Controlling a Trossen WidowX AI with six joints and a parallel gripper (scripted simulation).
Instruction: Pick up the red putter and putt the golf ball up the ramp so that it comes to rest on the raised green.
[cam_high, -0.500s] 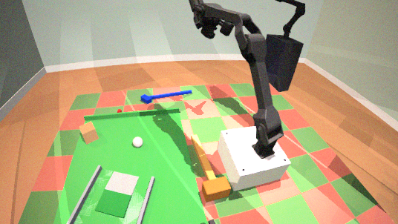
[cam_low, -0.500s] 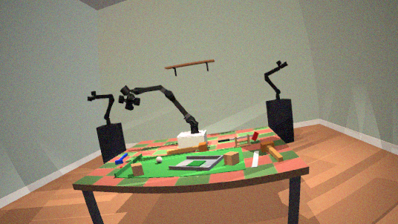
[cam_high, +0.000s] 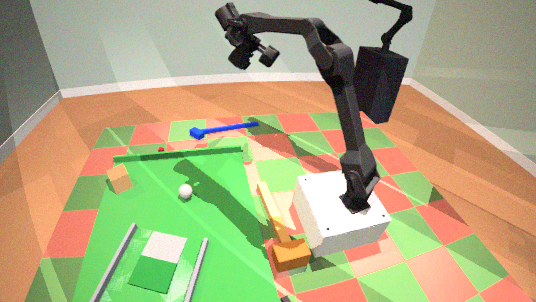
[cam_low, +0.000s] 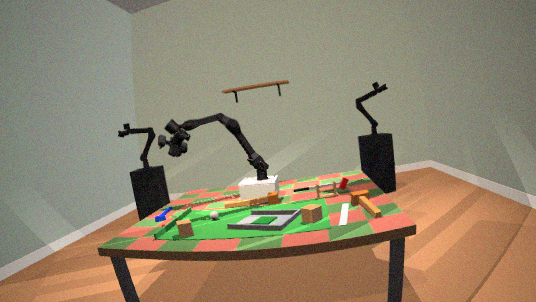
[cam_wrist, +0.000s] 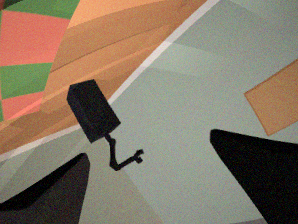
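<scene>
Now: gripper tip 190 mm short of the red putter, 820 mm to the right of it and 290 mm above it. Round my gripper tip: low green wall 330 mm ahead, 70 mm to the left, 340 mm below; blue putter 120 mm ahead, 50 mm to the right, 340 mm below; white golf ball 320 mm ahead, 270 mm to the left, 330 mm below.
</scene>
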